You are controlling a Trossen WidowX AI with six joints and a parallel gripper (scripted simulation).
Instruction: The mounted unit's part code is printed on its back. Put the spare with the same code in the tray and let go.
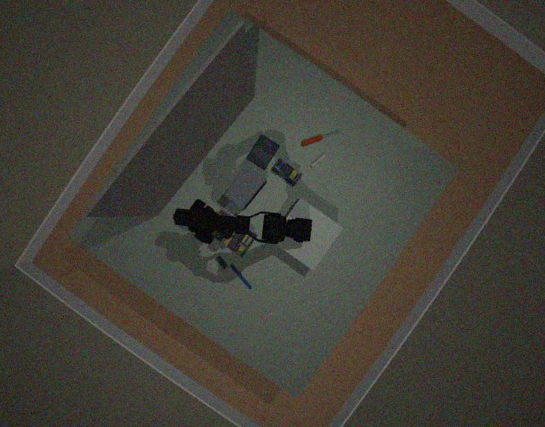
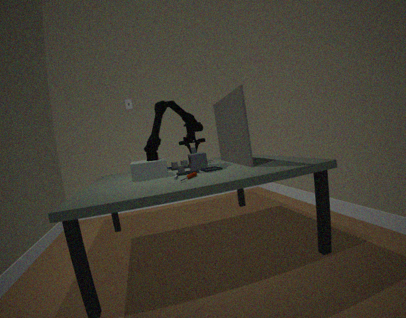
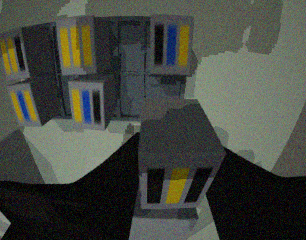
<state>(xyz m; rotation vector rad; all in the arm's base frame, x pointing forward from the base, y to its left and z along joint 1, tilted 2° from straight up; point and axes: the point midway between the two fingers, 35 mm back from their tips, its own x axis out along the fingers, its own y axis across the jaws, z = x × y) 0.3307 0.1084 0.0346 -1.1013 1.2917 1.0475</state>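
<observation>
Right now the grey mounted unit is 160 mm to the right of my gripper tip, 40 mm below it and 40 mm behind it. Also, from my gripper tip: blue marker pen 200 mm to the left, 190 mm behind, 90 mm below; then upright panel 230 mm to the right, 190 mm ahead, 130 mm above; then grey spare module 30 mm above.
</observation>
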